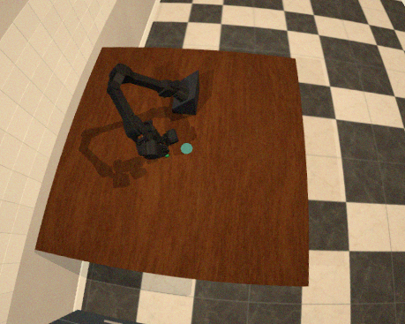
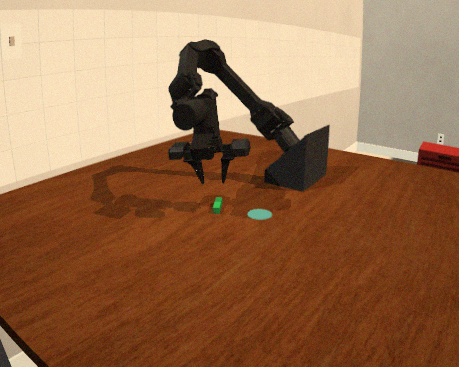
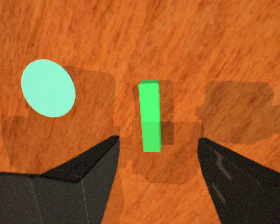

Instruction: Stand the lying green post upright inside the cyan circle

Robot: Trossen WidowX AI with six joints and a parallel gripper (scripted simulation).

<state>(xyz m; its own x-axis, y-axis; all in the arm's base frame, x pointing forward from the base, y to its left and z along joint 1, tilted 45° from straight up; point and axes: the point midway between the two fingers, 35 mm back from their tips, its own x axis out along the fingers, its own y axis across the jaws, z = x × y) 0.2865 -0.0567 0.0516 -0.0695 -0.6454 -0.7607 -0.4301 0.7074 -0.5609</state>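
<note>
Now: hand 1 cm past the green post, 1 cm to the right of it and 9 cm above it. Round my hand: cyan circle: 4 cm behind, 11 cm to the left, 10 cm below.
</note>
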